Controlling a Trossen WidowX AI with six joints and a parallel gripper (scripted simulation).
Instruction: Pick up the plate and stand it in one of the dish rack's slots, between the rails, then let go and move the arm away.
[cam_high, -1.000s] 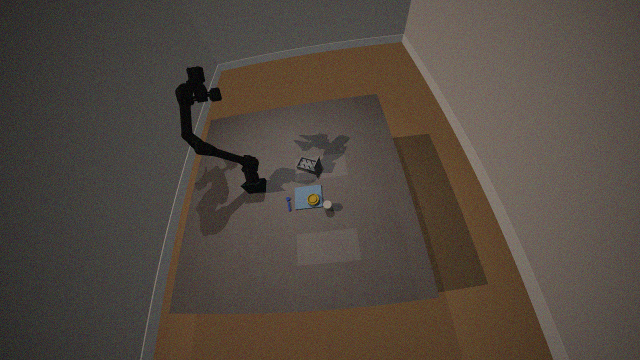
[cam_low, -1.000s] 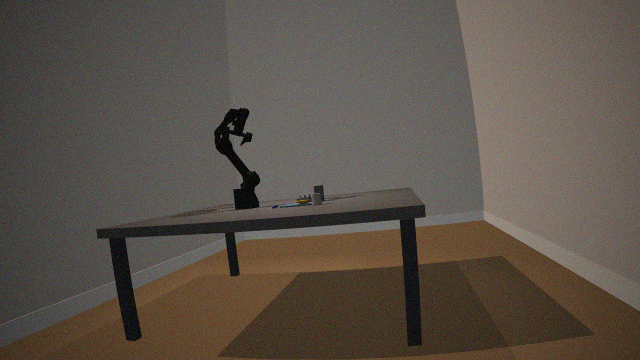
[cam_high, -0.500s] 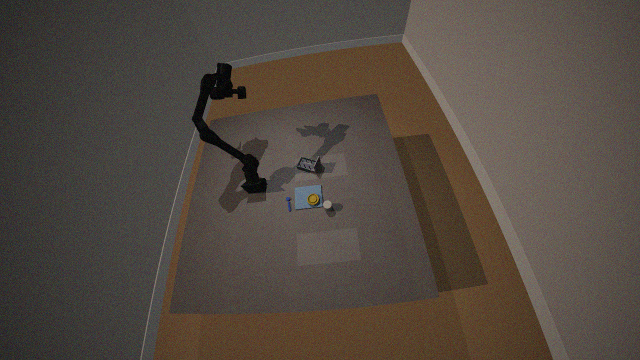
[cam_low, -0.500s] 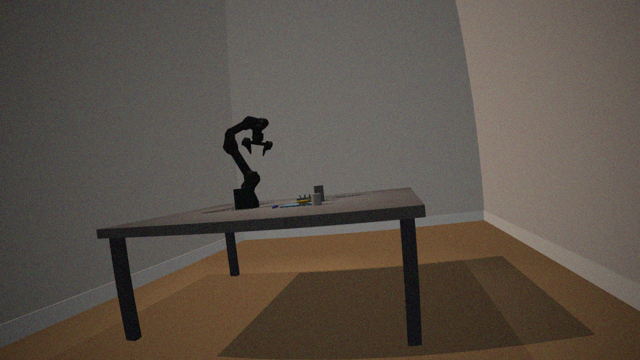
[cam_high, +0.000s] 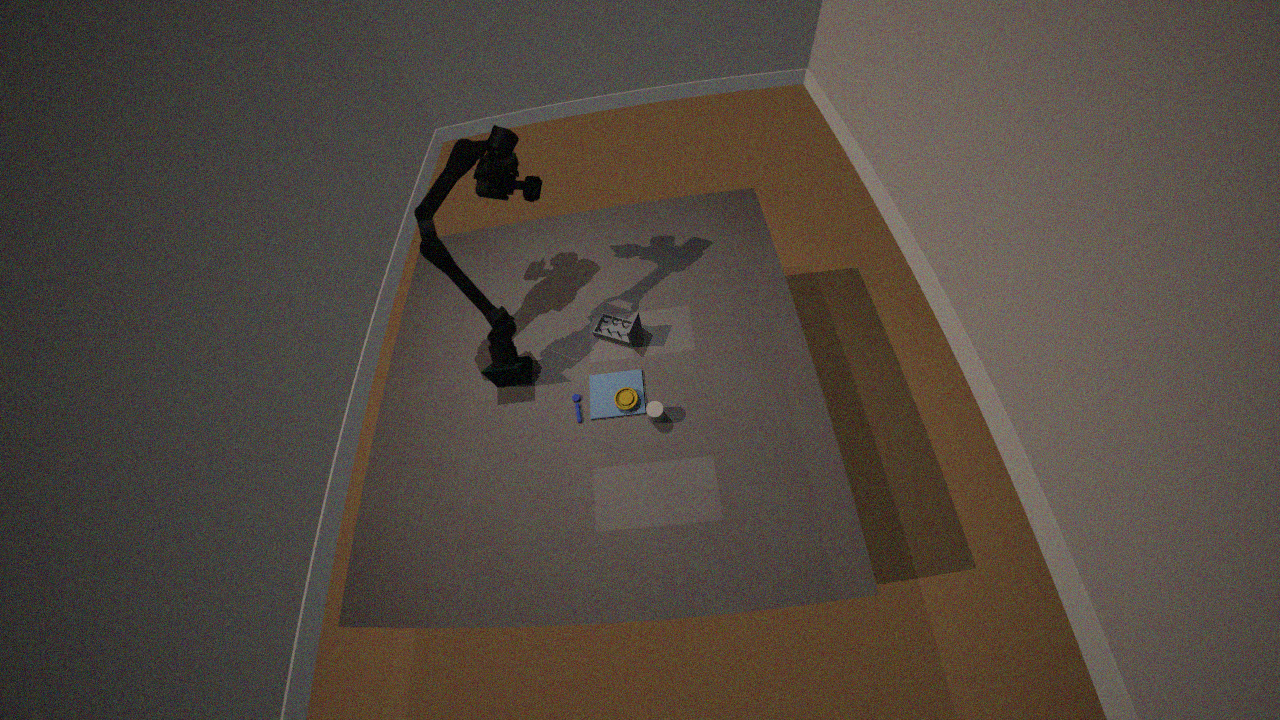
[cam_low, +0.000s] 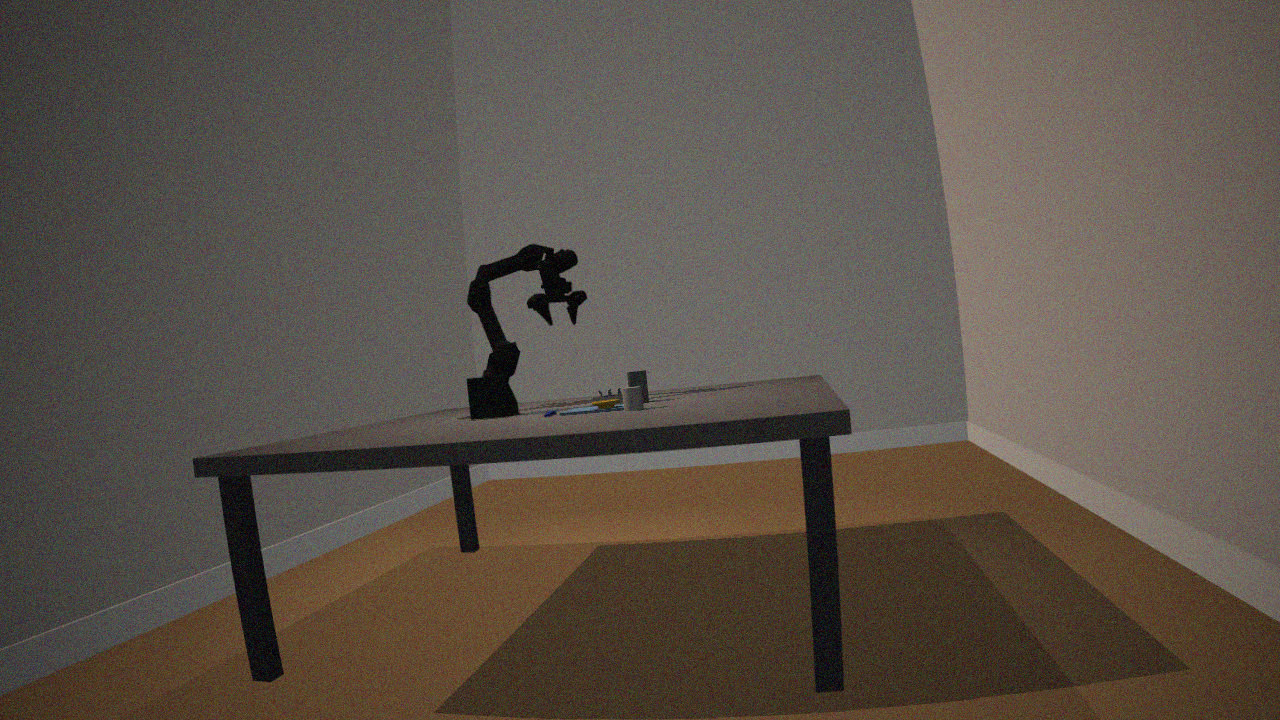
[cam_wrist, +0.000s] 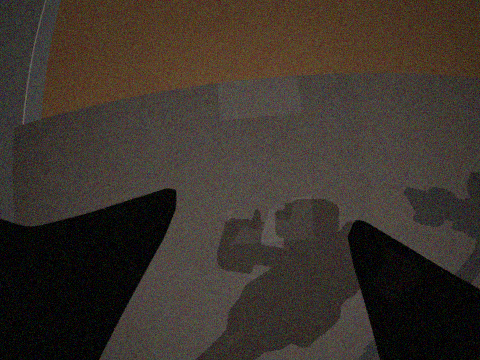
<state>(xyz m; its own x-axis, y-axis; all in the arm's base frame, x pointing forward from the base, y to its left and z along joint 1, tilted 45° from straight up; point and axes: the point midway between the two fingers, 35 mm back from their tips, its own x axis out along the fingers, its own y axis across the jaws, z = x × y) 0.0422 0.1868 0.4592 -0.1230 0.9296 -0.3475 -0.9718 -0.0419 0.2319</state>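
My gripper tip is 550 mm to the left of the yellow plate, 320 mm short of it and 220 mm above it. The rest, counted from my gripper tip: blue spoon 570 mm to the right, 240 mm below, 180 mm ahead; then light blue mat 530 mm to the right, 290 mm ahead, 240 mm below; then grey dish rack 330 mm to the right, 280 mm ahead, 220 mm below.
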